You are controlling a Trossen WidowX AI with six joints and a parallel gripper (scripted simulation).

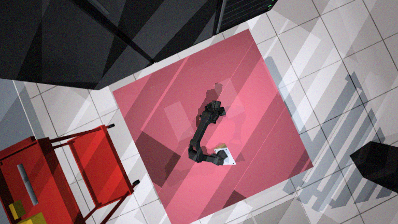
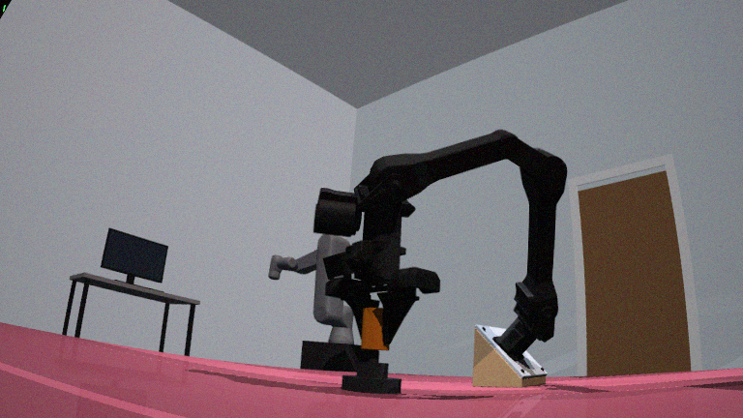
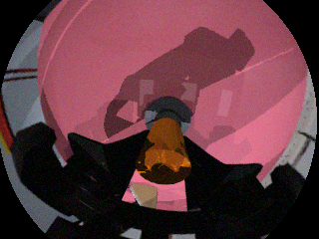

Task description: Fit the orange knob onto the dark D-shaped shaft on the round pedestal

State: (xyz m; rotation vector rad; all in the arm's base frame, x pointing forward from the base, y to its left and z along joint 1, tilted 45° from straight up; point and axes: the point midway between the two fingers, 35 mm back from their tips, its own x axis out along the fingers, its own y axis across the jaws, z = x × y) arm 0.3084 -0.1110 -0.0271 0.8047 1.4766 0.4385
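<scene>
Right now the orange knob is 2 cm above my gripper tip. Round my gripper tip: dark round pedestal 4 cm below.
</scene>
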